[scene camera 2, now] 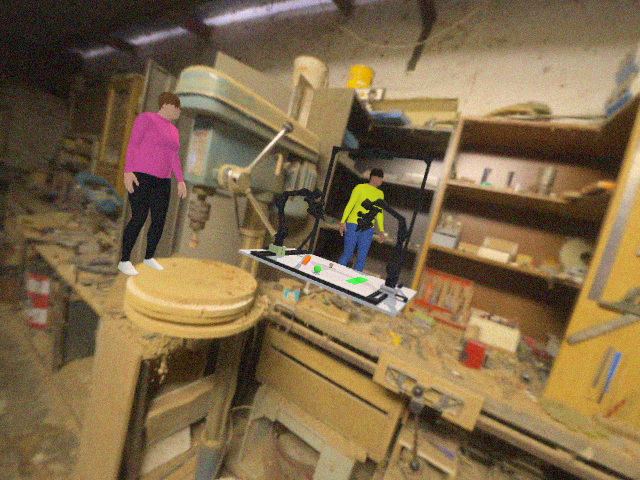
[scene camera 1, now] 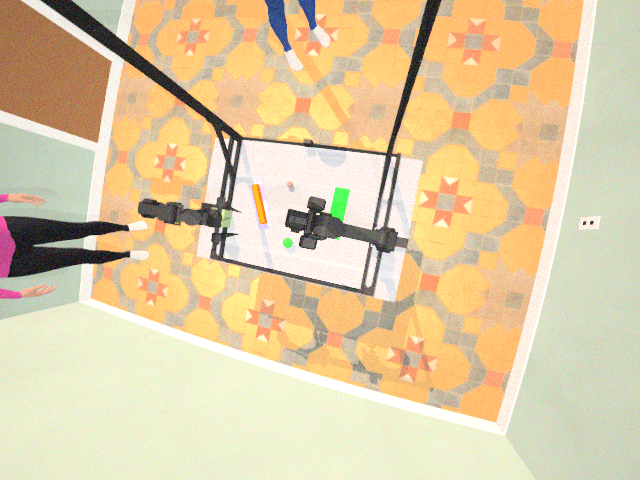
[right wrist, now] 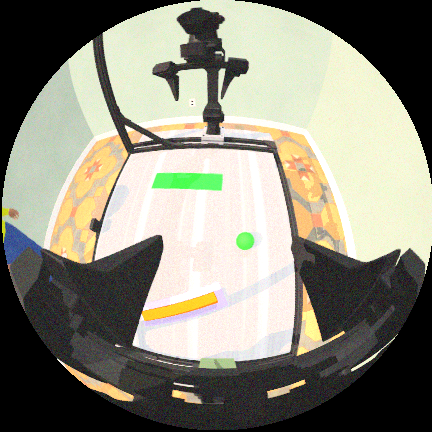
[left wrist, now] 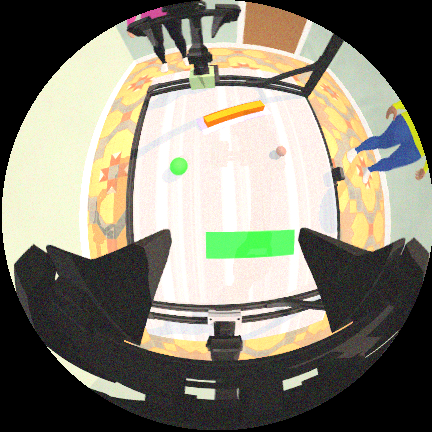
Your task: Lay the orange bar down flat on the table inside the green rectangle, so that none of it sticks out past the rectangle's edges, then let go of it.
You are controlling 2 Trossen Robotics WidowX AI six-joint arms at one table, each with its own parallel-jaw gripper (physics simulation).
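Pixels of known places: left gripper, fingertip midpoint: [scene camera 2: 358, 232] [right wrist: 198, 98] [left wrist: 237, 235]; right gripper, fingertip midpoint: [scene camera 2: 321, 220] [scene camera 1: 240, 223] [right wrist: 229, 243] [left wrist: 182, 40]; left arm's base, origin of the base link: [scene camera 2: 390, 286] [right wrist: 212, 130] [left wrist: 224, 328]; right arm's base, origin of the base link: [scene camera 2: 278, 245] [left wrist: 201, 70].
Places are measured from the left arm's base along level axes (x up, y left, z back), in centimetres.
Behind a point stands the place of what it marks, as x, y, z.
Observation:
The orange bar [scene camera 1: 259, 204] @[-3.1, -3.9, -70.4] [scene camera 2: 306, 259] @[-3.0, 1.0, -68.3] [left wrist: 234, 114] @[-4.1, -3.8, -69.2] [right wrist: 180, 307] @[-3.0, -2.9, -70.6] lies on the table, toward the left in scene camera 1, with a pale lilac patch around it. The green rectangle [scene camera 1: 340, 198] @[-6.1, -16.4, -26.3] [scene camera 2: 356, 280] @[-6.2, -6.4, -26.2] [left wrist: 250, 244] @[-6.2, -7.6, -26.1] [right wrist: 187, 181] @[-6.2, -7.4, -26.9] is on the table farther right, apart from the bar; the left arm partly covers it in scene camera 1. My left gripper [scene camera 1: 312, 222] @[28.9, 0.1, -32.0] [left wrist: 237, 235] @[28.9, 0.1, -32.0] [right wrist: 198, 98] @[28.9, 0.1, -32.0] is open and empty, high above the table. My right gripper [scene camera 1: 237, 222] @[30.5, 6.7, -60.3] [right wrist: 229, 243] @[30.5, 6.7, -60.3] is open and empty, raised above the table left of the bar in scene camera 1.
A green ball [scene camera 1: 287, 242] @[-1.1, 13.2, -48.7] [scene camera 2: 317, 269] @[-3.3, 15.8, -47.9] [left wrist: 178, 166] @[-1.3, 12.9, -48.2] [right wrist: 245, 241] @[-1.1, 13.5, -50.3] and a small pink ball [scene camera 1: 290, 184] @[-3.1, -18.3, -54.8] [scene camera 2: 331, 265] @[-4.6, -17.2, -54.7] [left wrist: 281, 150] @[-3.0, -18.0, -54.9] rest between bar and rectangle. A black frame [scene camera 1: 310, 278] @[-4.6, 30.0, -32.5] runs around the table, with tall posts rising beside it.

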